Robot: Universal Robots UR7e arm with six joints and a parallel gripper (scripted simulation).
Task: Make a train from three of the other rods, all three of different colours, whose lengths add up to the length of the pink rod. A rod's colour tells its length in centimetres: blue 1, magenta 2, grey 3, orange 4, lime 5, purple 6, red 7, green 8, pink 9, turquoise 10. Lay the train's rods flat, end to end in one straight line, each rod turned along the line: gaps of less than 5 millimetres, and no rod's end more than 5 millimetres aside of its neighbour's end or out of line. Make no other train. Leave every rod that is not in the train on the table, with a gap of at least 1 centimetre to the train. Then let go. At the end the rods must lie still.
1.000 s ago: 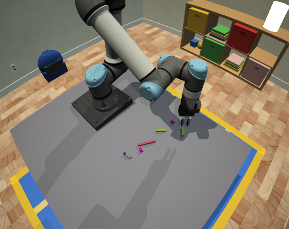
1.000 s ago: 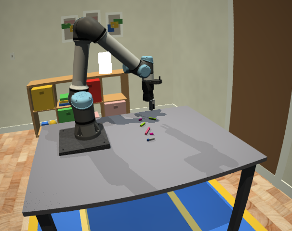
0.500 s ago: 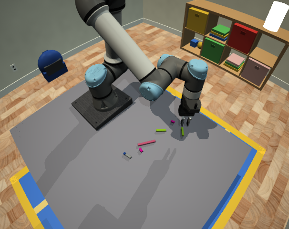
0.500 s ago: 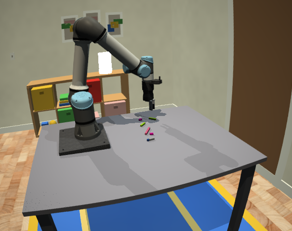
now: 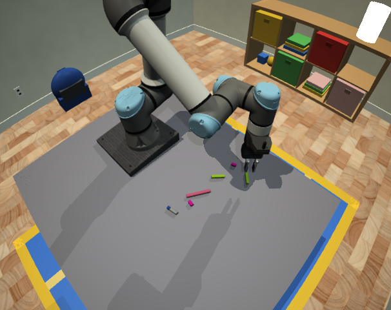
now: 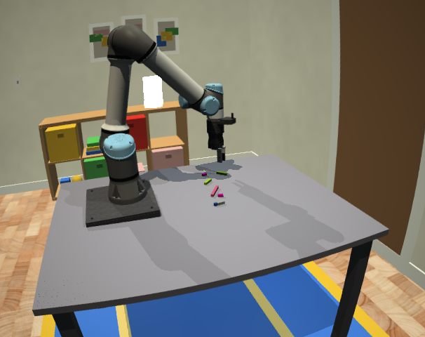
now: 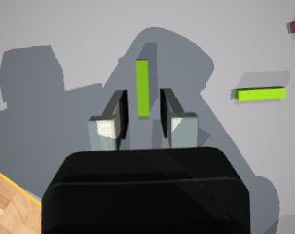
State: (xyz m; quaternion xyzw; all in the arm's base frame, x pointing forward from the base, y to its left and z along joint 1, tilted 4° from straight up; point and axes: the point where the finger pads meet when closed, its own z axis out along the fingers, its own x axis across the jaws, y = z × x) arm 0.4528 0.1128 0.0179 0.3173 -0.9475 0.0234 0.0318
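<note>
Right now my hand is 7 cm above the lime rod. From my hand the other things lie so: blue rod (28 cm to the right, 16 cm behind, 7 cm below); then pink rod (17 cm to the right, 11 cm behind, 7 cm below); then grey rod (28 cm to the right, 13 cm behind, 7 cm below).
</note>
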